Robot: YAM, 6 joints.
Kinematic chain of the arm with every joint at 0, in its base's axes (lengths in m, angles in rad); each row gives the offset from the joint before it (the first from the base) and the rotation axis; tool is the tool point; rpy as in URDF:
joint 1: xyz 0 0 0.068 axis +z
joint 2: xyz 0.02 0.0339 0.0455 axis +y
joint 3: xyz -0.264 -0.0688 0 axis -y
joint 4: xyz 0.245 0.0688 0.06 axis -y
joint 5: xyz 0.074 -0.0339 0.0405 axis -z
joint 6: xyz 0.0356 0 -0.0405 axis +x
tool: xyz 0 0 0 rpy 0 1.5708 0
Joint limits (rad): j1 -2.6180..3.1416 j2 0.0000..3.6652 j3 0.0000..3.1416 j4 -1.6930..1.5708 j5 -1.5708..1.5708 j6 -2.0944..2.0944
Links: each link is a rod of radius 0.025 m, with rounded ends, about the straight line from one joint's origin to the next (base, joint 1, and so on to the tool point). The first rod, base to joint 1, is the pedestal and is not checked.
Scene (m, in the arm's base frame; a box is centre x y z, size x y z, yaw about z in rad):
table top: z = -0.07
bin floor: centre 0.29 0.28 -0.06 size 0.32 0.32 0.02 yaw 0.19
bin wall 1: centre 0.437 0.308 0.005 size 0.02 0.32 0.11 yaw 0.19
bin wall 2: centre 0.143 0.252 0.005 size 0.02 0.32 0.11 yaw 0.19
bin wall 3: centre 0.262 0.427 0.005 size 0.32 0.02 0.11 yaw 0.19
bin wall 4: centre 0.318 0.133 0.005 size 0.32 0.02 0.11 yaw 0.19
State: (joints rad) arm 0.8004 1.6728 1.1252 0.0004 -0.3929 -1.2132
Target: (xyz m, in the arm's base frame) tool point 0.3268 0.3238 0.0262
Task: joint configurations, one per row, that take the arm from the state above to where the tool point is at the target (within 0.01 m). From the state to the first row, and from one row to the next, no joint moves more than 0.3 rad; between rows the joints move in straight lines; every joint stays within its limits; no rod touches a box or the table.
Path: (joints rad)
1: 0.7851 1.9182 1.2107 0.0379 -0.3778 -1.2132
2: 0.7698 2.1637 1.2962 0.0754 -0.3626 -1.2132
3: 0.7544 2.4091 1.3816 0.1130 -0.3475 -1.2132

